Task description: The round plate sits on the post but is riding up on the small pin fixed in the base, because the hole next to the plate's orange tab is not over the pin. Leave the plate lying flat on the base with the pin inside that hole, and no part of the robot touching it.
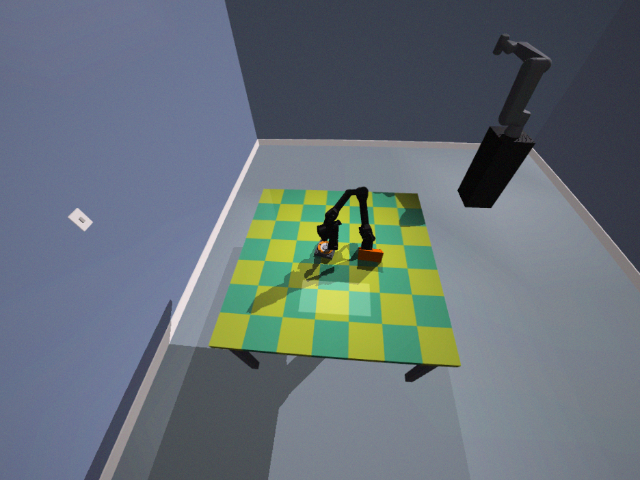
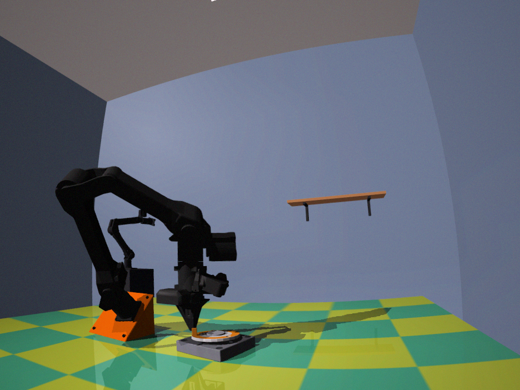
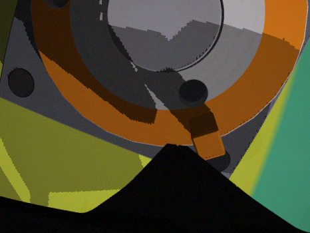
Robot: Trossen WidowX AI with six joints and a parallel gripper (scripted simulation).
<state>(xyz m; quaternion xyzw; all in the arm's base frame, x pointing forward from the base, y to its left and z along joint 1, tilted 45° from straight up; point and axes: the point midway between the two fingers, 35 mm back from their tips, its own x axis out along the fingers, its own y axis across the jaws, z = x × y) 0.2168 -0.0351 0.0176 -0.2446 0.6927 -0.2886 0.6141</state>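
My gripper tip is 50 mm short of the dark grey square base, 20 mm above it and 10 mm to the right of it.
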